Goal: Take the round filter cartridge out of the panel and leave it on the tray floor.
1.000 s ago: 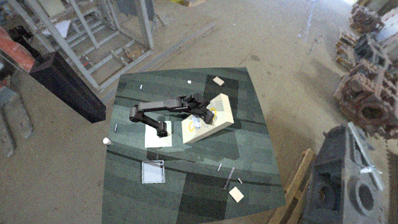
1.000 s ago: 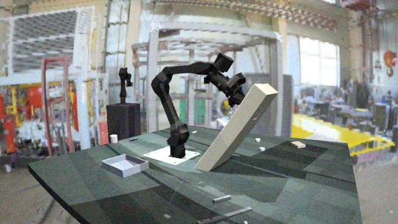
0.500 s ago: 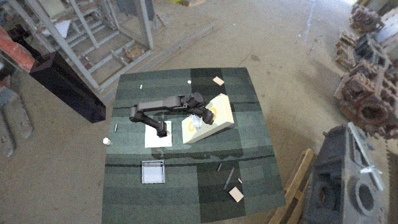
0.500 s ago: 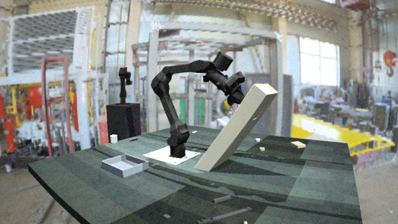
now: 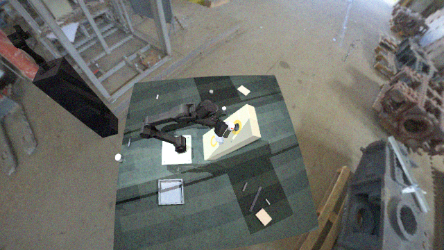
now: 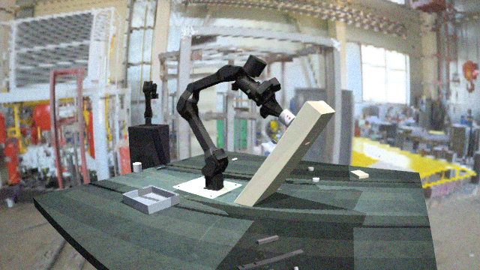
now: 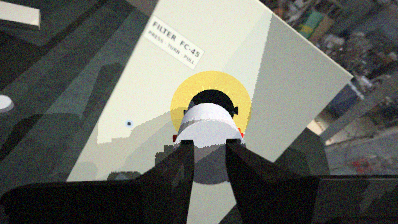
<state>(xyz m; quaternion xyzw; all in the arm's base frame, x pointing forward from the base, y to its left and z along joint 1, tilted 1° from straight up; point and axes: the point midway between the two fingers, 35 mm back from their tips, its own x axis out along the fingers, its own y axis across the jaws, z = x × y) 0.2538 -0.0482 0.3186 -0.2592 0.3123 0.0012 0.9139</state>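
Right now the tan service panel is 2 cm ahead of my gripper tip and 11 cm below it. Also, from my gripper tip: grey tray 41 cm behind, 21 cm to the right, 29 cm below; filter cartridge 1 cm ahead, 1 cm below.
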